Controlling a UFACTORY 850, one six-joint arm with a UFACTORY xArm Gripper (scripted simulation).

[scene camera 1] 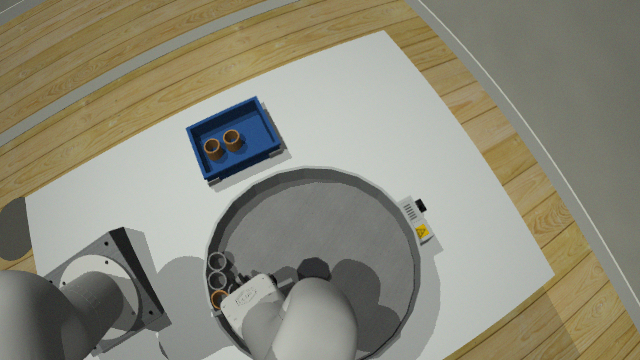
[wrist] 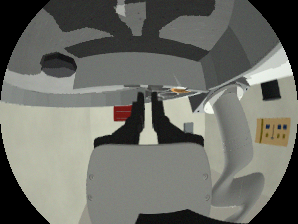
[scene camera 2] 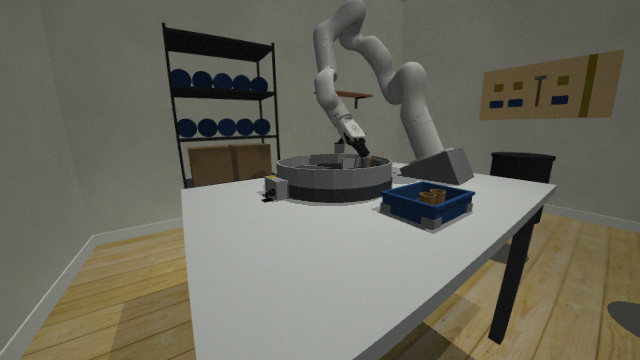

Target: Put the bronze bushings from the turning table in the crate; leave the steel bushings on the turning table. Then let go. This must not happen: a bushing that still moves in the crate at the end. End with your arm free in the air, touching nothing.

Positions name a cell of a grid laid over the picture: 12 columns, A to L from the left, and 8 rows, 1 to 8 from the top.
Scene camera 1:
my gripper: E7
blue crate: E4
grey turning table: F6
